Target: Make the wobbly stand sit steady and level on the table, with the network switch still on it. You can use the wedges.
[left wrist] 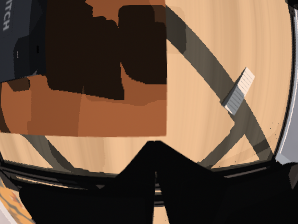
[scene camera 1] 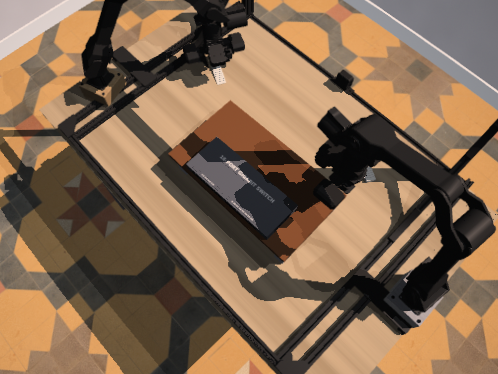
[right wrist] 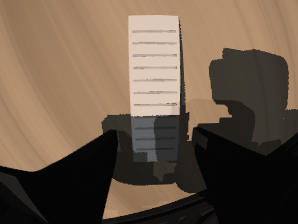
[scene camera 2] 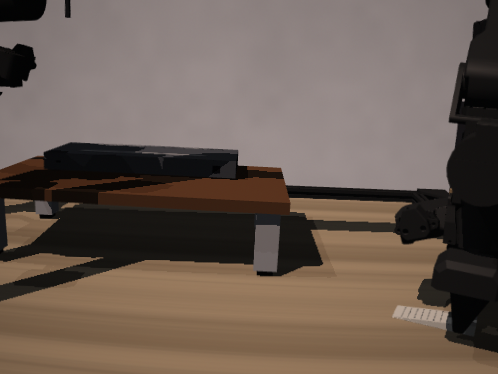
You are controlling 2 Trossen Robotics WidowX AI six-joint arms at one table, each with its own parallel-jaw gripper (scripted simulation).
Labels:
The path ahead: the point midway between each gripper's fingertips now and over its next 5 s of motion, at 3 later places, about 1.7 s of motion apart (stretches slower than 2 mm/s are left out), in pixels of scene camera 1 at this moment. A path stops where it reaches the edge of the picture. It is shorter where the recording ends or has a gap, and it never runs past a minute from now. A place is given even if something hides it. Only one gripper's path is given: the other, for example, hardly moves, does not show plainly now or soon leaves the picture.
The left gripper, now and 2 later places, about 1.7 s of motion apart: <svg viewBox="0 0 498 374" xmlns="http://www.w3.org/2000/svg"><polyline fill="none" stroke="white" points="341,188 337,193 312,82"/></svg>

